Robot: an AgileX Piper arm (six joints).
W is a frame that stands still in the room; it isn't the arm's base.
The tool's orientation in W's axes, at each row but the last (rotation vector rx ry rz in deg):
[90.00 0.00 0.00]
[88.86 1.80 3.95]
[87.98 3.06 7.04]
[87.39 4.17 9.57]
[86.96 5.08 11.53]
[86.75 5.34 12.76]
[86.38 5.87 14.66]
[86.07 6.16 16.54]
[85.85 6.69 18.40]
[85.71 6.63 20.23]
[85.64 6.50 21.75]
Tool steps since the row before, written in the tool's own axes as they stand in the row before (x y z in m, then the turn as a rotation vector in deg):
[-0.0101 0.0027 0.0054 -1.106 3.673 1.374]
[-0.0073 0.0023 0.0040 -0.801 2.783 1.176]
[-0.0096 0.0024 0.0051 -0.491 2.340 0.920]
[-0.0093 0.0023 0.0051 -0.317 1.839 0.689]
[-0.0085 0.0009 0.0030 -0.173 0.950 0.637]
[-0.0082 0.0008 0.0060 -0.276 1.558 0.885]
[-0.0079 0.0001 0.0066 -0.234 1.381 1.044]
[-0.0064 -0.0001 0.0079 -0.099 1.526 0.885]
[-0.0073 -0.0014 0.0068 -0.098 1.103 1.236]
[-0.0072 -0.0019 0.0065 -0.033 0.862 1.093]
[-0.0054 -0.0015 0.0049 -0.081 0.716 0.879]
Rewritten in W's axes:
[-0.0101 -0.0054 0.0027 -1.106 -1.374 3.673]
[-0.0071 -0.0044 0.0022 -0.792 -1.173 2.787]
[-0.0091 -0.0061 0.0022 -0.493 -0.898 2.348]
[-0.0085 -0.0064 0.0020 -0.325 -0.661 1.848]
[-0.0079 -0.0045 0.0005 -0.125 -0.619 0.969]
[-0.0069 -0.0075 0.0005 -0.230 -0.858 1.581]
[-0.0062 -0.0082 -0.0002 -0.135 -1.010 1.419]
[-0.0042 -0.0093 -0.0002 -0.062 -0.816 1.566]
[-0.0049 -0.0086 -0.0018 0.092 -1.169 1.174]
[-0.0046 -0.0084 -0.0024 0.150 -1.022 0.934]
[-0.0033 -0.0064 -0.0019 0.066 -0.838 0.765]

